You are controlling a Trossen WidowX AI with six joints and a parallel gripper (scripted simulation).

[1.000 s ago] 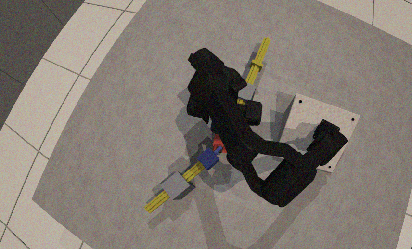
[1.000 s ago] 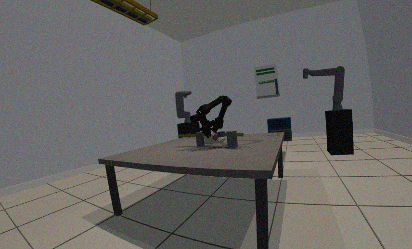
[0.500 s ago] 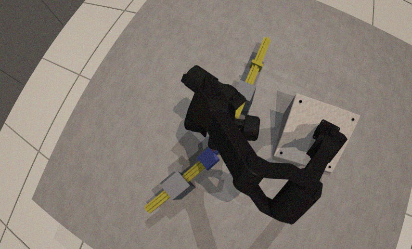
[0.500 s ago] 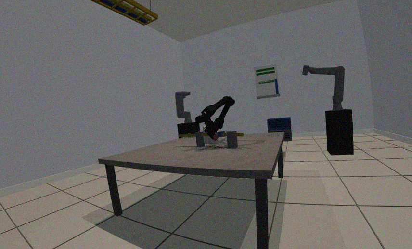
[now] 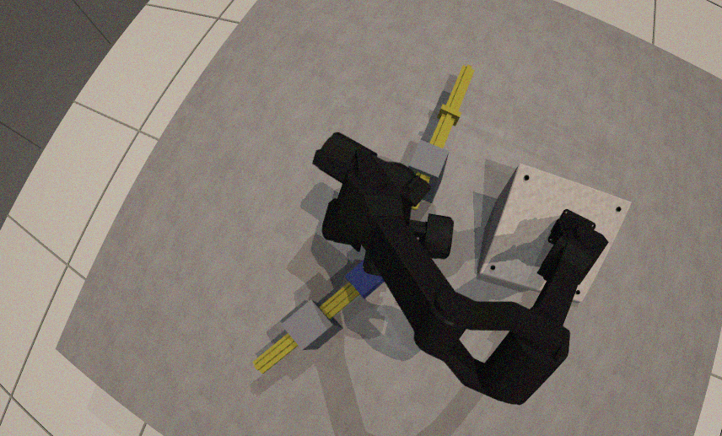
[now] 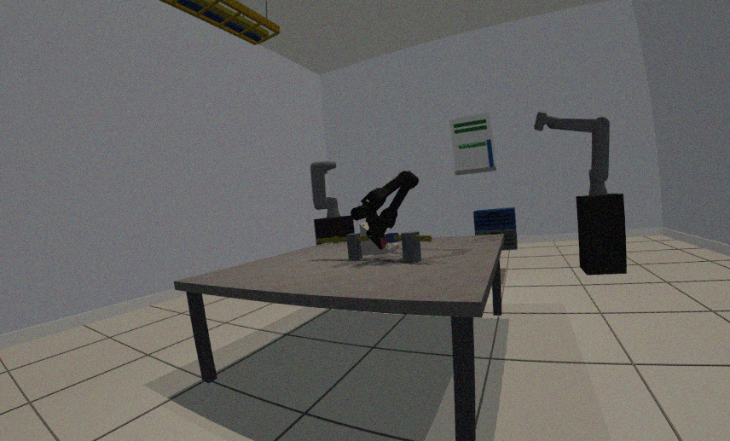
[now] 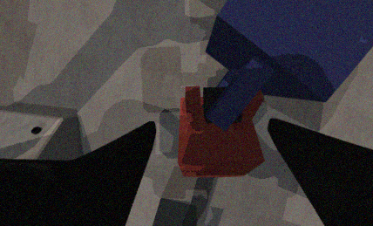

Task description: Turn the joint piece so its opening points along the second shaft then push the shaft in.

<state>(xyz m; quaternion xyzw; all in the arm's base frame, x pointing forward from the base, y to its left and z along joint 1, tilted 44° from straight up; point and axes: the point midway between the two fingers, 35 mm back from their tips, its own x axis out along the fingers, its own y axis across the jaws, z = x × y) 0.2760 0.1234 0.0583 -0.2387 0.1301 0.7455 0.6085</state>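
My gripper tip is 2 cm below the dark red joint piece.
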